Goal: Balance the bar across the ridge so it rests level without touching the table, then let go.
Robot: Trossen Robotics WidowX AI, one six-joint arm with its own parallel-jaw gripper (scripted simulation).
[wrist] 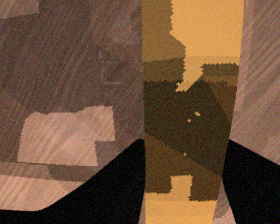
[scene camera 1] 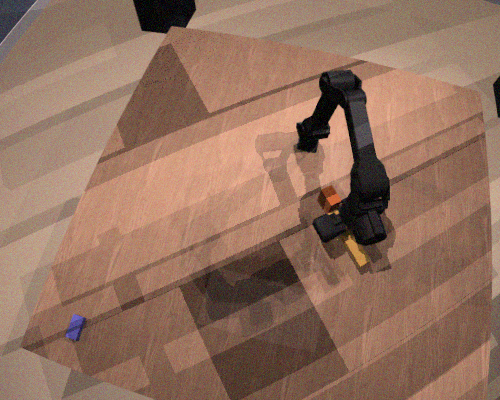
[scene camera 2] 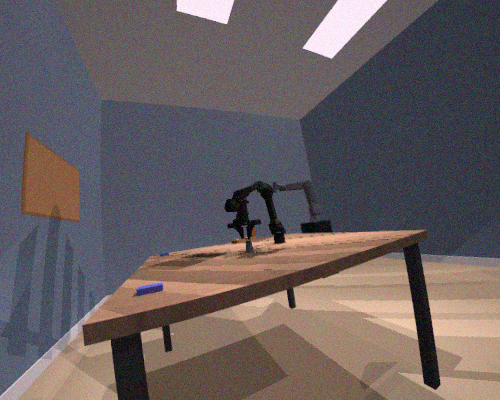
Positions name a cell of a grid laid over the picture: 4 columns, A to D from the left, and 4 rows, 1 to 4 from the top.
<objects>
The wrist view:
my gripper: C3
bar: C2
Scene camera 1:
my gripper: C3
bar: C3
</objects>
